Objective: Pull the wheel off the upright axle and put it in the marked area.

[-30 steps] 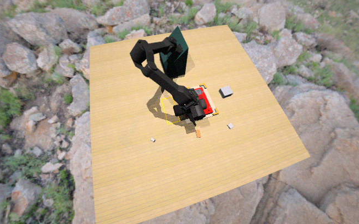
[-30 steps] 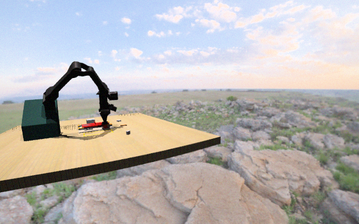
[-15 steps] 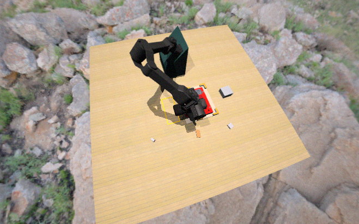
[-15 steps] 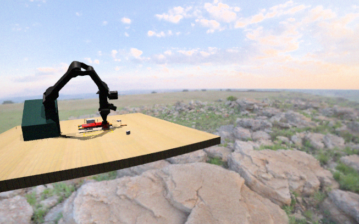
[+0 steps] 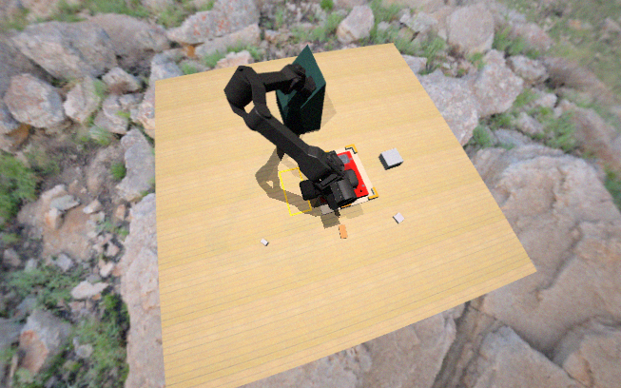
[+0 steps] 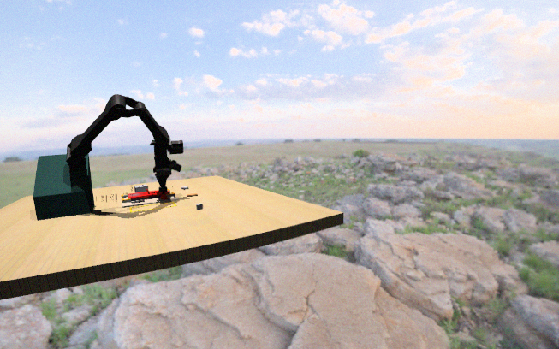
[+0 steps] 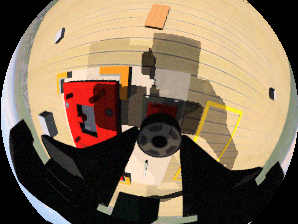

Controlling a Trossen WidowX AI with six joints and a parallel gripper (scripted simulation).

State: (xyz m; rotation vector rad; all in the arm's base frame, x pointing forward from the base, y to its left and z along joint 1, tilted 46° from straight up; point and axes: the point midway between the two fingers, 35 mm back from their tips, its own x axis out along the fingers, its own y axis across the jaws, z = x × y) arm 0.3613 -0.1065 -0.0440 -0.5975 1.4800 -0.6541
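The upright axle lies 20 mm below my gripper tip. Round my gripper tip: dark round wheel: right at my gripper tip; then grey block: 80 mm behind, 320 mm to the left, 30 mm below; then orange piece: 140 mm ahead, 20 mm to the left, 50 mm below.
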